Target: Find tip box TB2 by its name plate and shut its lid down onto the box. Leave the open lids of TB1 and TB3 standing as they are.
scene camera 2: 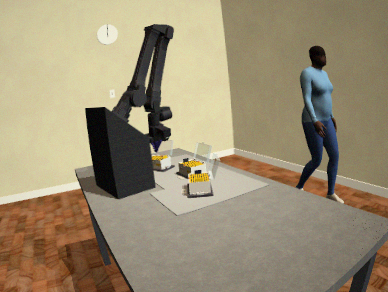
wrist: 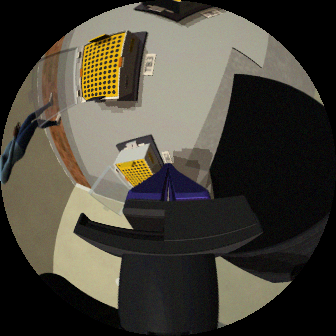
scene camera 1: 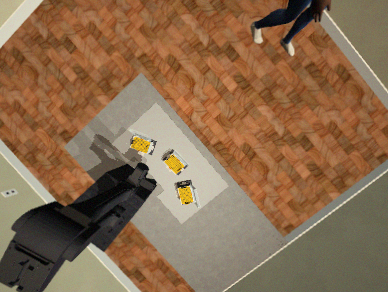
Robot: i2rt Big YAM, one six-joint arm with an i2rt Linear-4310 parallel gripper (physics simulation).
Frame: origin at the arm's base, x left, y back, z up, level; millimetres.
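Seen in the pictures: gripper, between the fingertips: [scene camera 2: 156, 152] [wrist: 167, 167]; arm's base, origin of its link: [scene camera 2: 116, 120].
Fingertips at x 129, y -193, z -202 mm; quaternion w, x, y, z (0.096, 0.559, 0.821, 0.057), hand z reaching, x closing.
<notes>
Pixels of each thing's top centre, then the offset from my fingertips to it. Level surfaces: height alone.
- Box TB2, centre of its top: [wrist: 137, 182] [scene camera 1: 139, 145] dz -49, dx +136, dy -31 mm
- TB3, centre of its top: [wrist: 90, 66] [scene camera 2: 191, 160] [scene camera 1: 173, 164] dz -49, dx -91, dy -154 mm
- grey table, height of its surface: dz -127 mm
- pale mat, height of its surface: dz -124 mm
Box TB2 [scene camera 1: 142, 144] [scene camera 2: 161, 162] [wrist: 134, 167] is the far box, with yellow tips showing. Its small name plate [wrist: 167, 157] is hard to read. Its clear lid [wrist: 106, 189] stands open. TB3 [scene camera 1: 174, 163] [scene camera 2: 192, 168] [wrist: 104, 67] is the middle box, its plate [wrist: 149, 65] legible; its clear lid [scene camera 2: 203, 151] [wrist: 59, 86] stands open. TB1 [scene camera 1: 185, 195] [scene camera 2: 200, 186] has its lid [scene camera 1: 196, 197] open. My gripper [scene camera 2: 156, 150] [wrist: 167, 167] is shut and empty, above the table near TB2. Its fingertips are hidden in scene camera 1.
A tall black block [scene camera 2: 120, 155] [wrist: 275, 150] stands beside the arm on the grey table [scene camera 1: 230, 245] [scene camera 2: 235, 235]. The boxes stand on a pale mat [scene camera 1: 212, 182] [scene camera 2: 245, 186]. A person [scene camera 2: 317, 115] stands on the floor beyond the table.
</notes>
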